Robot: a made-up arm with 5 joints.
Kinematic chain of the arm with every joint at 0, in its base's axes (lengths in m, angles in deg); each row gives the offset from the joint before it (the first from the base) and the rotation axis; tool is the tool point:
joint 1: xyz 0 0 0.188 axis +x
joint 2: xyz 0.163 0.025 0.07 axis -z
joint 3: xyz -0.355 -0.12 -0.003 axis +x
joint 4: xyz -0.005 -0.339 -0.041 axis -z
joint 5: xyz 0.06 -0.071 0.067 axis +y
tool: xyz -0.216 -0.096 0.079
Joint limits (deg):
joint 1: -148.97..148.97
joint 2: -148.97..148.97
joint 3: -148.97..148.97
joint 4: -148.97..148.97
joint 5: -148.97..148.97
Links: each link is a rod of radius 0.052 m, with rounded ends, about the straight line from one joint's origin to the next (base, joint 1, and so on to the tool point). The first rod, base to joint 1, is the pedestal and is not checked.
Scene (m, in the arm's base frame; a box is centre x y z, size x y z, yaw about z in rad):
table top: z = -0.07
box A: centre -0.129 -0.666 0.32 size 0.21 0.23 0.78 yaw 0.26
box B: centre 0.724 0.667 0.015 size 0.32 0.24 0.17 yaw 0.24
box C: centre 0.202 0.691 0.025 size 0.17 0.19 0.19 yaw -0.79
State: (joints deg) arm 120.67 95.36 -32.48 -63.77 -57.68
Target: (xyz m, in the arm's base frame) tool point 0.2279 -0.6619 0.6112
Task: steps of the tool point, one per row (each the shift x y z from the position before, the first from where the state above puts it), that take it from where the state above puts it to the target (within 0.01 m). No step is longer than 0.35 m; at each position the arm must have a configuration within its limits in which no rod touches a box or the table.
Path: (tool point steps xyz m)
1: 0.0522 0.0557 0.1594
2: 0.0626 0.1082 0.1306
3: 0.0715 0.1469 0.0851
4: 0.0787 0.1669 0.0293
5: 0.0916 -0.2561 0.0869
6: 0.1389 -0.2748 -0.0486
7: 0.1641 -0.2161 -0.1892

